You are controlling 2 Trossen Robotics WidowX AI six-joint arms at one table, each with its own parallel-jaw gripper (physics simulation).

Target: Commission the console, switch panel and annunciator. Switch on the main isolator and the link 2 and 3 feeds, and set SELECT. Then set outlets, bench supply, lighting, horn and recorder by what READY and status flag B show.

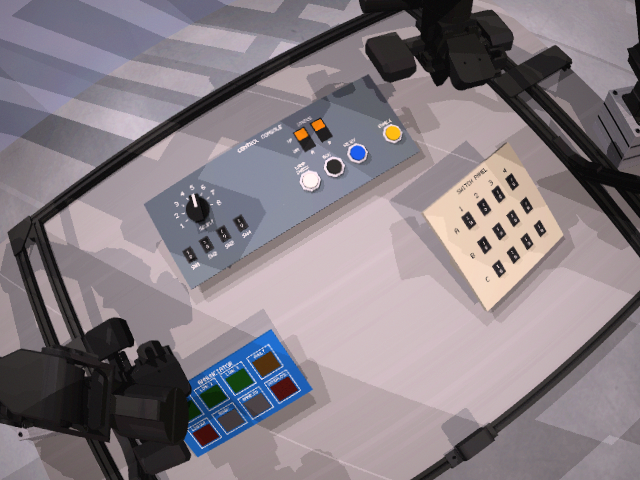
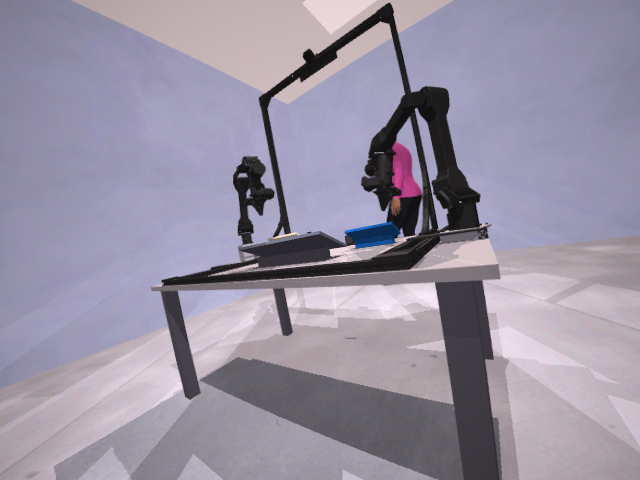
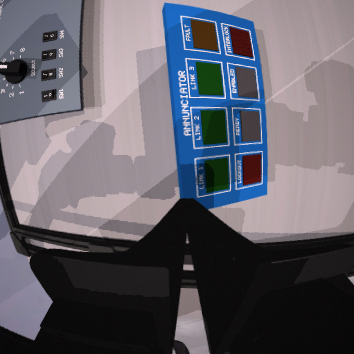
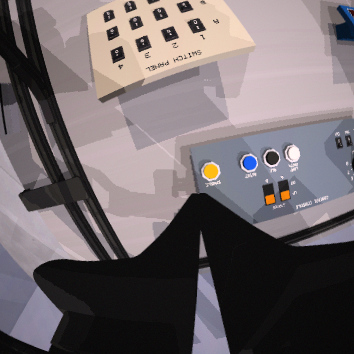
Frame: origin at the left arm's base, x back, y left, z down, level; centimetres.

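Where they show: left gripper, fingertip midpoint: (image 2: pixel 383 211) (image 3: pixel 185 204); right gripper, fingertip midpoint: (image 1: pixel 437 83) (image 2: pixel 261 215) (image 4: pixel 197 199); left arm's base at its link origin: (image 2: pixel 465 228); right arm's base at its link origin: (image 2: pixel 247 244).
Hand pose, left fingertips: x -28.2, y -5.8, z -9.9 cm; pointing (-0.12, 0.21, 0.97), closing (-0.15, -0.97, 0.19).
Observation:
Each offset is from my left fingertips to the top centre of the thing. "spot": to the spot under its first point. Level surfaces: height alone.
The grey control console (image 1: pixel 270 202) (image 3: pixel 21 105) (image 4: pixel 316 175) lies at the back left. Its SELECT knob @(dx -10.4, dy +26.6, dz +2.6 cm) (image 1: pixel 196 208) points near 5. Status flags A @(spot: dx -28.8, dy +32.4, dz +4.9 cm) (image 1: pixel 304 138) and B @(spot: dx -31.6, dy +33.1, dz +4.9 cm) (image 1: pixel 320 129) show orange at the UP end. The beige switch panel (image 1: pixel 447 224) (image 4: pixel 211 38) has several black rockers. On the blue annunciator @(dx -7.4, dy -0.2, dz +4.5 cm) (image 1: pixel 218 372) (image 3: pixel 173 70), READY @(spot: dx -6.2, dy -4.4, dz +7.9 cm) (image 3: pixel 250 126) is grey and the other tiles look dark. My left gripper (image 3: pixel 185 204) (image 2: pixel 384 205) is shut and empty above the annunciator's near edge. My right gripper (image 4: pixel 197 199) (image 2: pixel 260 210) is shut and empty, high beside the console's ENABLE button @(dx -42.1, dy +29.7, dz +6.0 cm) (image 4: pixel 211 171).
A black rail (image 1: pixel 223 92) runs round the table @(dz +12.6 cm) (image 1: pixel 366 310), and a black gantry (image 2: pixel 270 143) stands over it. A person in pink (image 2: pixel 404 176) stands behind the table. Switches SW1 @(dx -7.1, dy +21.2, dz +6.9 cm) (image 1: pixel 190 254) to SW4 @(dx -15.8, dy +23.3, dz +6.6 cm) (image 1: pixel 240 223) sit below the knob.

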